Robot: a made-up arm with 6 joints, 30 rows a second.
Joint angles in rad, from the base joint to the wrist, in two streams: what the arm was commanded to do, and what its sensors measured. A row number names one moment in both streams.
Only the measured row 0 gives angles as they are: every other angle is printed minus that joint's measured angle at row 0.
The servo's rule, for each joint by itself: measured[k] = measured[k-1] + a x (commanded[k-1-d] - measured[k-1]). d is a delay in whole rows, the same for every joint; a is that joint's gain. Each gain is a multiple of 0.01, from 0.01 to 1. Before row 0 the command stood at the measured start. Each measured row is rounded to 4 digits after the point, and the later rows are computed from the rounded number. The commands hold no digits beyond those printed.
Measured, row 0:
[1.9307 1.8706 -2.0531 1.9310 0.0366 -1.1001]
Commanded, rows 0 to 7:
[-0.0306 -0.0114 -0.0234 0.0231 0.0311 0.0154]
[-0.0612 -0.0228 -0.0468 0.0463 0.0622 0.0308]
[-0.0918 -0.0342 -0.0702 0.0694 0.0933 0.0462]
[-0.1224 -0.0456 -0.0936 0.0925 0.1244 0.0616]
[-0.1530 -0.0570 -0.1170 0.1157 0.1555 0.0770]
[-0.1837 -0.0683 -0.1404 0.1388 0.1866 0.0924]
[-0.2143 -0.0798 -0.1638 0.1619 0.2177 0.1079]
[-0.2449 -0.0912 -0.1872 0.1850 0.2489 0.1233]
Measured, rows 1 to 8:
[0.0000 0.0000 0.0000 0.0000 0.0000 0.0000]
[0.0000 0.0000 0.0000 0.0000 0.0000 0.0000]
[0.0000 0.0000 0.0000 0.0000 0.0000 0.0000]
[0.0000 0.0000 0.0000 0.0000 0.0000 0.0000]
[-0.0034 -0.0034 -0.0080 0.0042 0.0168 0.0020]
[-0.0098 -0.0092 -0.0212 0.0118 0.0413 0.0057]
[-0.0188 -0.0167 -0.0379 0.0222 0.0694 0.0110]
[-0.0302 -0.0254 -0.0568 0.0349 0.0991 0.0176]
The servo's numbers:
d 4
a 0.11 0.30 0.34 0.18 0.54 0.13

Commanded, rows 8 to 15:
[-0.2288 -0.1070 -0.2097 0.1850 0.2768 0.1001]
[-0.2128 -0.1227 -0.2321 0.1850 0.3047 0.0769]
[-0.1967 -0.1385 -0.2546 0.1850 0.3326 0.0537]
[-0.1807 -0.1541 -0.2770 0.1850 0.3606 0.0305]
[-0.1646 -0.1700 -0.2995 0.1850 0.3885 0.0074]
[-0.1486 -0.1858 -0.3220 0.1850 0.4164 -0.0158]
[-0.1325 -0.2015 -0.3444 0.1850 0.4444 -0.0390]
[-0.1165 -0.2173 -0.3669 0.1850 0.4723 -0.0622]
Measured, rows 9 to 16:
[-0.0437 -0.0349 -0.0773 0.0494 0.1296 0.0253]
[-0.0591 -0.0449 -0.0988 0.0655 0.1604 0.0340]
[-0.0762 -0.0554 -0.1209 0.0829 0.1913 0.0436]
[-0.0948 -0.0661 -0.1434 0.1013 0.2224 0.0540]
[-0.1095 -0.0784 -0.1659 0.1164 0.2518 0.0600]
[-0.1209 -0.0917 -0.1884 0.1287 0.2804 0.0622]
[-0.1292 -0.1057 -0.2109 0.1388 0.3086 0.0611]
[-0.1349 -0.1202 -0.2334 0.1471 0.3367 0.0571]

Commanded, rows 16 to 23:
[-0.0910 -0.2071 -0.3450 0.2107 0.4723 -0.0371]
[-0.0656 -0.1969 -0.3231 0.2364 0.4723 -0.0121]
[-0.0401 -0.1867 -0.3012 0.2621 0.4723 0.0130]
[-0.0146 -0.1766 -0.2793 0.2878 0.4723 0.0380]
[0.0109 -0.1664 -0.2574 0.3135 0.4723 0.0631]
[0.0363 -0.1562 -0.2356 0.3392 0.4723 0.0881]
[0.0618 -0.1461 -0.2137 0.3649 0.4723 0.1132]
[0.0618 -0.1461 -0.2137 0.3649 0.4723 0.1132]
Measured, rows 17 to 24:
[-0.1382 -0.1351 -0.2559 0.1539 0.3647 0.0506]
[-0.1393 -0.1503 -0.2784 0.1595 0.3926 0.0420]
[-0.1386 -0.1657 -0.3008 0.1641 0.4206 0.0315]
[-0.1362 -0.1812 -0.3233 0.1679 0.4485 0.0193]
[-0.1312 -0.1890 -0.3307 0.1756 0.4614 0.0120]
[-0.1240 -0.1914 -0.3281 0.1865 0.4673 0.0089]
[-0.1148 -0.1900 -0.3190 0.2001 0.4700 0.0094]
[-0.1038 -0.1860 -0.3055 0.2159 0.4712 0.0131]

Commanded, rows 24 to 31:
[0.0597 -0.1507 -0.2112 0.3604 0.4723 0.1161]
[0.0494 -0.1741 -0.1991 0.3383 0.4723 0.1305]
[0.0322 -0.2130 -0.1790 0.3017 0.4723 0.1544]
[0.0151 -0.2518 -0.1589 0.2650 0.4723 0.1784]
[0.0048 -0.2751 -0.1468 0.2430 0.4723 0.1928]
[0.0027 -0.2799 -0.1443 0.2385 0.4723 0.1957]
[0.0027 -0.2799 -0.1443 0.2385 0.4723 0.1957]
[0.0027 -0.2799 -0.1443 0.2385 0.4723 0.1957]
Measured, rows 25 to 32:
[-0.0912 -0.1801 -0.2891 0.2335 0.4718 0.0196]
[-0.0772 -0.1729 -0.2709 0.2525 0.4721 0.0285]
[-0.0619 -0.1649 -0.2515 0.2727 0.4722 0.0395]
[-0.0483 -0.1593 -0.2386 0.2893 0.4723 0.0491]
[-0.0364 -0.1567 -0.2293 0.3021 0.4723 0.0578]
[-0.0270 -0.1619 -0.2190 0.3086 0.4723 0.0673]
[-0.0205 -0.1772 -0.2054 0.3074 0.4723 0.0786]
[-0.0166 -0.1996 -0.1896 0.2998 0.4723 0.0916]

